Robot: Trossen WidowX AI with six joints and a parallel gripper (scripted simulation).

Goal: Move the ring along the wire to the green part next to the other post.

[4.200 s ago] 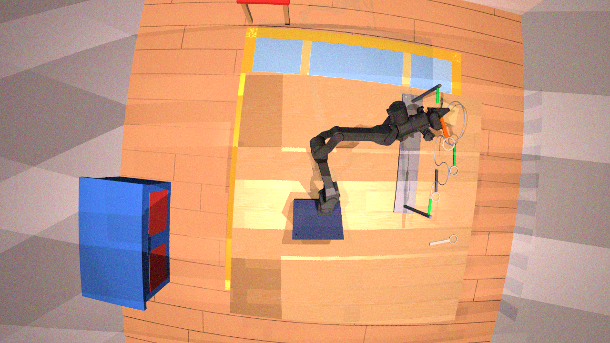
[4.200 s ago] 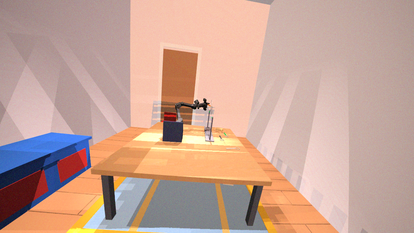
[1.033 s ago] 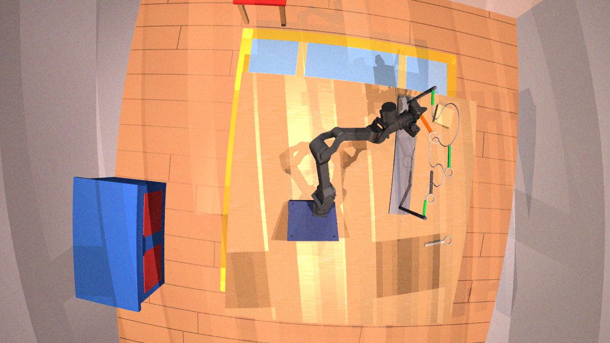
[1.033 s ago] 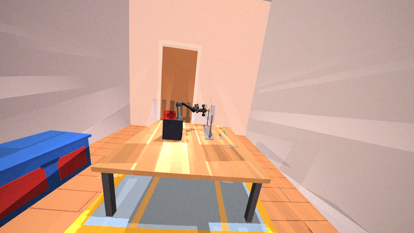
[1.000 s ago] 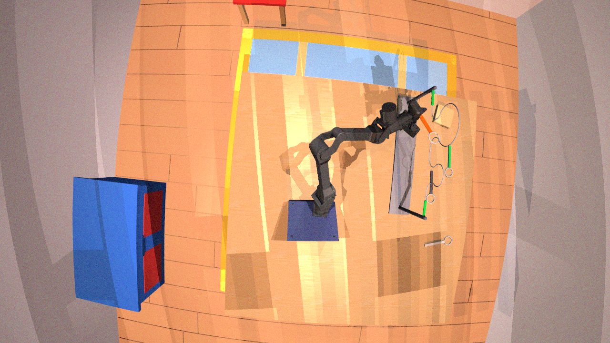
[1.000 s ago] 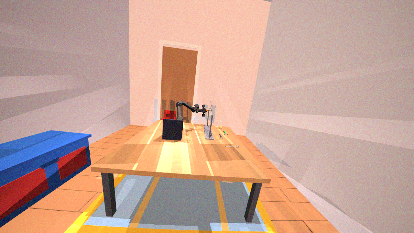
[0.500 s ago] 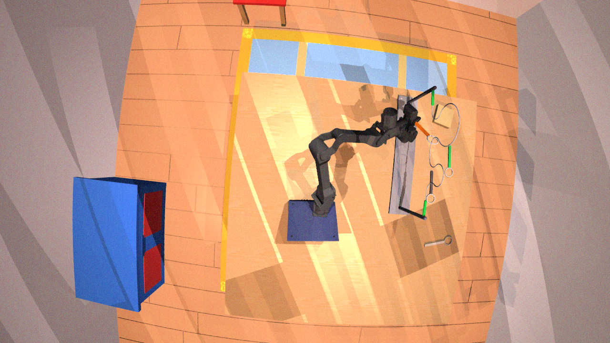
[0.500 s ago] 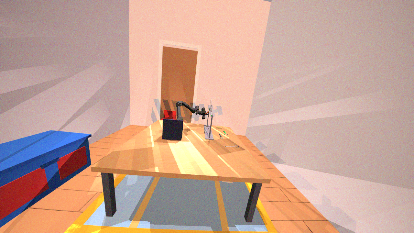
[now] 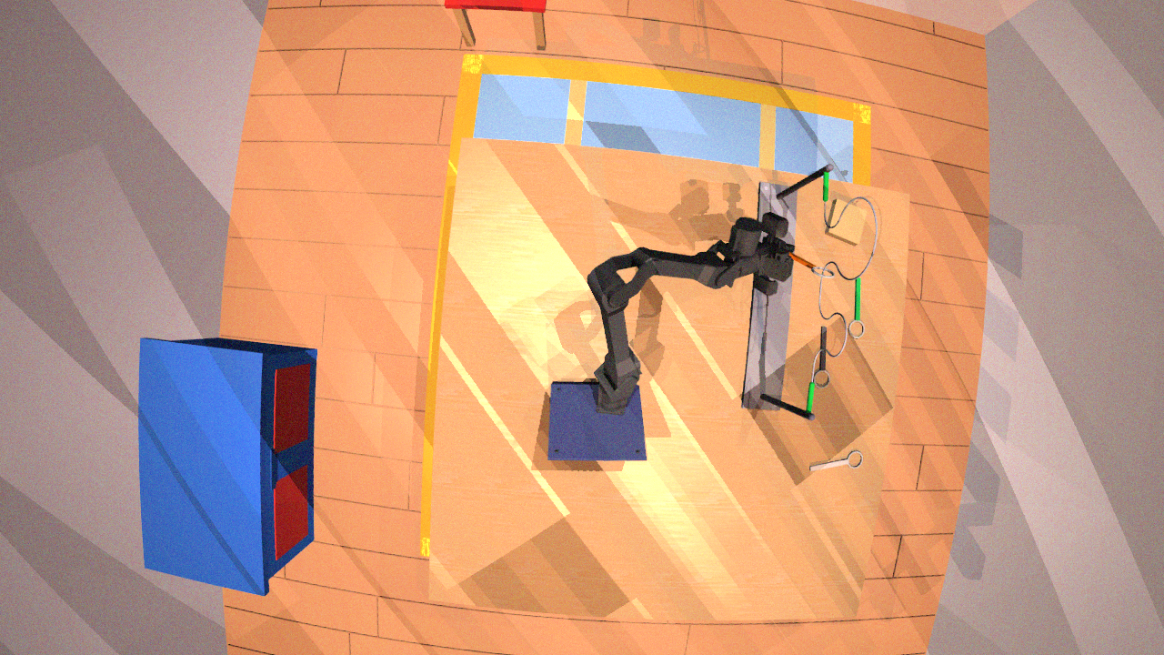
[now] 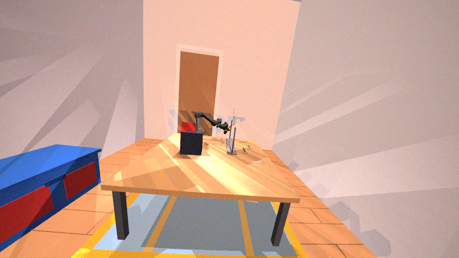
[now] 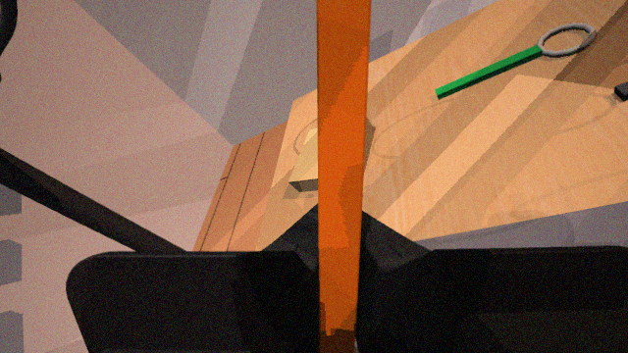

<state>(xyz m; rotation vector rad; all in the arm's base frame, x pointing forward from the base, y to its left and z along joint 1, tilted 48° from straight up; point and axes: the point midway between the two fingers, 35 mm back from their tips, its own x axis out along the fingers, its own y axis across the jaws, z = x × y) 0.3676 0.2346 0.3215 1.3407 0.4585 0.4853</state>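
Now: gripper tip 50 mm to the left of the orange-handled ring and 80 mm below it. From my gripper tip the other things lie so: tan block (230 mm ahead, 130 mm to the left, 180 mm below); dark-handled ring (200 mm ahead, 280 mm to the right, 180 mm below); green-handled ring (290 mm ahead, 130 mm to the right, 180 mm below).
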